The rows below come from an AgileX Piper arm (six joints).
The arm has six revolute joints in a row. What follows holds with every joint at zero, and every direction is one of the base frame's.
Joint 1 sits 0.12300 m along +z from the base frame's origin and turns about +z.
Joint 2 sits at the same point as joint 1 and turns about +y.
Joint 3 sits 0.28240 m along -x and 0.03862 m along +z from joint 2 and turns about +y.
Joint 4 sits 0.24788 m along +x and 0.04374 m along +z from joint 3 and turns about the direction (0.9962, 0, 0.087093).
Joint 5 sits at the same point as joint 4 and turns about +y.
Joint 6 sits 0.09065 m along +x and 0.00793 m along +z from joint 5 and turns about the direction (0.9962, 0, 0.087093).
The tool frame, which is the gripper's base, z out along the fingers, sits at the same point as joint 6; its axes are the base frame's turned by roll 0.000, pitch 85.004 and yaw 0.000 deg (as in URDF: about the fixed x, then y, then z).
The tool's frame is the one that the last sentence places.
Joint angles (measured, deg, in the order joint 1, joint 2, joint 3, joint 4, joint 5, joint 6), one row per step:
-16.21 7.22 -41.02 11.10 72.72 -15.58
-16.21 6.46 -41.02 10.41 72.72 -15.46
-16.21 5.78 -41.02 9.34 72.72 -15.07
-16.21 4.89 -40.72 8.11 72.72 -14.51
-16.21 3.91 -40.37 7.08 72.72 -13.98
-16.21 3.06 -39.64 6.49 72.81 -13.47
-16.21 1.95 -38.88 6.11 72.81 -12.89
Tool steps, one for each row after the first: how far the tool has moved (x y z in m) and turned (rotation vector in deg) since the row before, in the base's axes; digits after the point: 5 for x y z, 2 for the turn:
-0.00269 -0.00029 -0.00042 -0.62 -0.59 -0.50
-0.00253 -0.00093 -0.00048 -0.65 -0.45 -0.89
-0.00261 -0.00116 -0.00193 -0.59 -0.36 -1.09
-0.00271 -0.00082 -0.00216 -0.47 -0.45 -0.95
-0.00132 -0.00054 -0.00382 -0.01 0.03 -0.65
-0.00187 -0.00005 -0.00395 0.12 -0.34 -0.55

